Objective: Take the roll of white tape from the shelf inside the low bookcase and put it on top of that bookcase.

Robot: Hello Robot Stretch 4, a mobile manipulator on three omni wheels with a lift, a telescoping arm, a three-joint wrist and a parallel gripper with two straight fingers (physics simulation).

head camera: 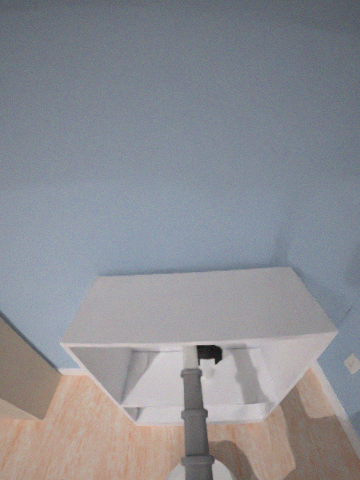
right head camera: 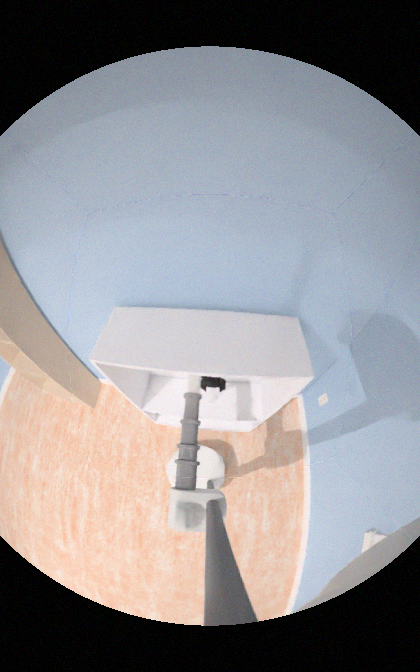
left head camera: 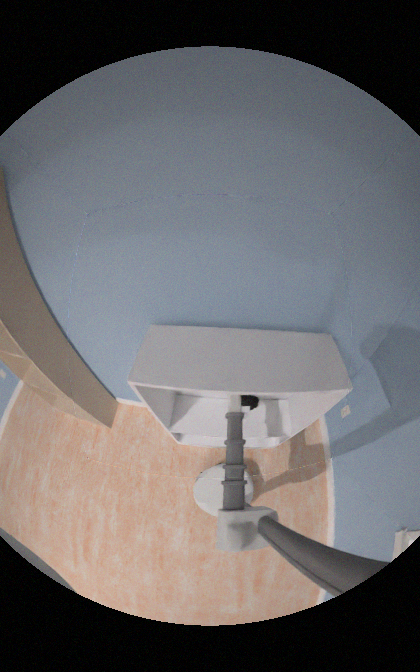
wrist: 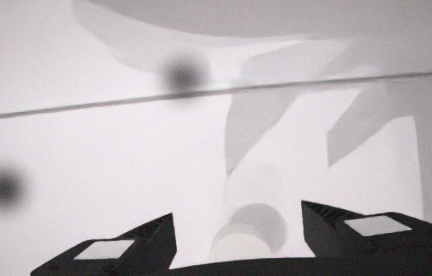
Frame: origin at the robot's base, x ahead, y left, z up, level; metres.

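Seen in the pictures: gripper, fingertip midpoint: (head camera: 207,362) (wrist: 238,226).
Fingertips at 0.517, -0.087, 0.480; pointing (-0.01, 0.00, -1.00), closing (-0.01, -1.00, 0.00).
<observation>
A point is followed by its place in that frame, as x, y, z.
The low white bookcase (head camera: 200,307) @[0.461, -0.045, 1.032] (left head camera: 240,356) (right head camera: 202,340) stands against the blue wall, its open front facing me. The roll of white tape (head camera: 207,371) @[0.487, -0.085, 0.448] (right head camera: 213,395) (wrist: 241,246) @[0.491, -0.088, 0.449] is on the shelf inside; in the wrist view it shows at the bottom edge, partly cut off by the gripper's body. My black gripper (head camera: 209,360) @[0.517, -0.087, 0.480] (right head camera: 213,388) (wrist: 238,226) @[0.517, -0.087, 0.480] is open, in the bookcase's opening under the front edge of its top. In the wrist view the tape lies between the lines of the two spread fingers, not held. In the left head view the tape cannot be made out.
My telescoping arm (head camera: 194,415) @[0.235, 0.000, 0.822] (left head camera: 234,450) (right head camera: 189,435) reaches into the opening just below the top's front edge. The bookcase's side walls stand left and right of the gripper. A tan shelf unit (head camera: 25,367) @[0.561, 1.030, 0.379] (left head camera: 45,320) (right head camera: 40,335) stands at the left.
</observation>
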